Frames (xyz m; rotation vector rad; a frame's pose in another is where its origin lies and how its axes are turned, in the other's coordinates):
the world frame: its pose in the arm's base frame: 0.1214 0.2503 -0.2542 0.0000 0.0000 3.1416
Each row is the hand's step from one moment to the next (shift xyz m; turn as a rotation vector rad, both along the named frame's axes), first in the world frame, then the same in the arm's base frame.
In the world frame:
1: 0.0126 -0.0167 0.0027 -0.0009 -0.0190 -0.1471
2: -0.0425 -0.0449 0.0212 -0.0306 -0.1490 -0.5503
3: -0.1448 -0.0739 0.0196 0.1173 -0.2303 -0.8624
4: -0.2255 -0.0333 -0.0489 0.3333 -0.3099 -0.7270
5: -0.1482 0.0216 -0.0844 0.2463 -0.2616 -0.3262
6: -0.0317 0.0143 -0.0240 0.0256 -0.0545 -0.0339
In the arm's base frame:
1: -0.0126 0.0167 0.0027 0.0009 0.0190 -0.1471
2: 0.0425 0.0449 0.0212 0.0306 0.1490 -0.5503
3: 0.1448 0.0739 0.0196 -0.1173 0.2303 -0.8624
4: 0.2255 0.0333 -0.0489 -0.3333 0.3099 -0.7270
5: 0.1482 -0.0216 -0.0844 -0.2463 0.2616 -0.3262
6: 0.0317 -0.0143 -0.0240 -0.0256 0.0545 -0.0339

